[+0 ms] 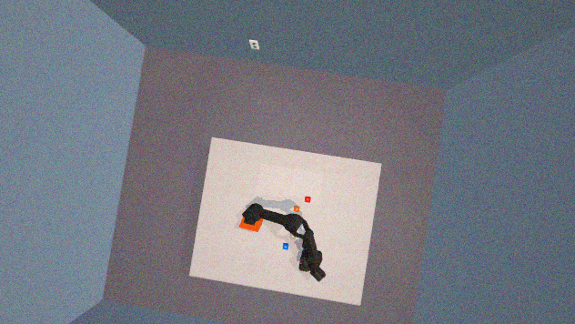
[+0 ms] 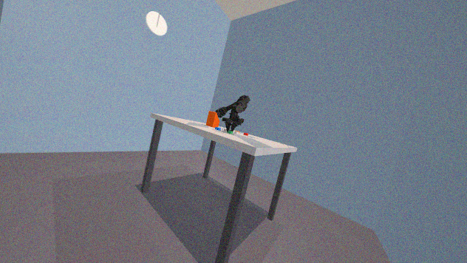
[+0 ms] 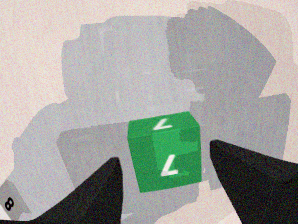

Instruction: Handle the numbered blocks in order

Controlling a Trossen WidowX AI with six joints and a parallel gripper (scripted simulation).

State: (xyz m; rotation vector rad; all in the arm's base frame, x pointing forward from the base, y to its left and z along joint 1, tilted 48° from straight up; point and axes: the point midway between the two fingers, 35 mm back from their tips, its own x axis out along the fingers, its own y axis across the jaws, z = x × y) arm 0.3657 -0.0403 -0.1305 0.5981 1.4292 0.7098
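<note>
Now: gripper tip right at the green block. From my gripper tip the other things lie so: white block 40 mm behind, 130 mm to the left; dark grey block 130 mm behind, 150 mm to the left; blue block 120 mm behind, 20 mm to the right.
</note>
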